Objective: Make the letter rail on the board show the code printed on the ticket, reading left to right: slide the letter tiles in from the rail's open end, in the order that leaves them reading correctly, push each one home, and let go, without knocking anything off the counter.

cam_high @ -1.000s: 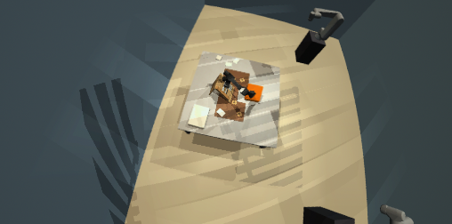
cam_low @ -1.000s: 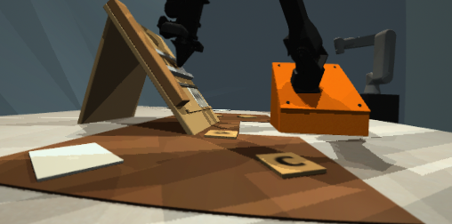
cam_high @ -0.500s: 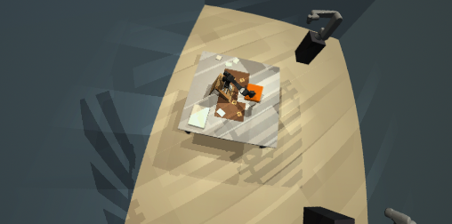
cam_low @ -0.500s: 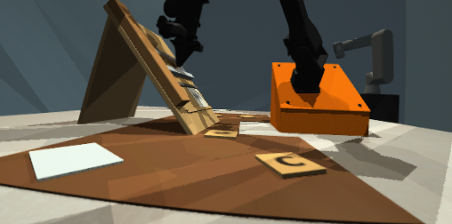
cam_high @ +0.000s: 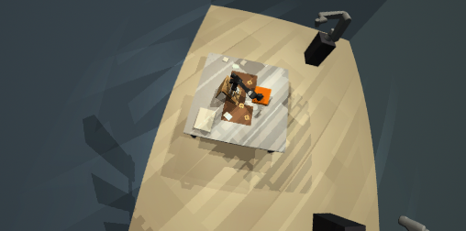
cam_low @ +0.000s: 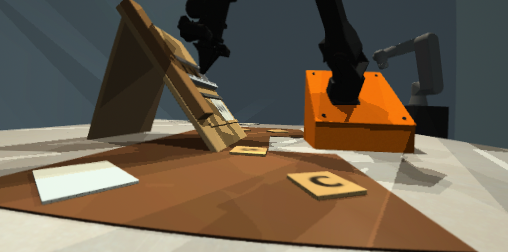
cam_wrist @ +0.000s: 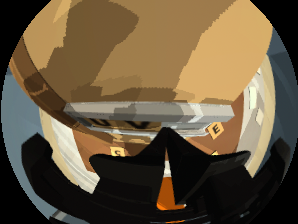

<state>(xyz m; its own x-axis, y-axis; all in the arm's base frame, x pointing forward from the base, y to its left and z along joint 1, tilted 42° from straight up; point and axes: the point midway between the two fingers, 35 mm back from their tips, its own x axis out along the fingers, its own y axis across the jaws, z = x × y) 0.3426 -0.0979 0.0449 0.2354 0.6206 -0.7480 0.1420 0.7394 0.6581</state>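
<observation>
My gripper tip is now 1 cm short of the tan tile marked v, 3 cm to the right of it and 1 cm above it. The rest, counted from my gripper tip: u tile: 2 cm ahead, 9 cm to the left, 1 cm below; then brown mat: 15 cm behind, 4 cm to the left, 17 cm below; then e tile: 9 cm behind, 19 cm to the right, 16 cm below.
</observation>
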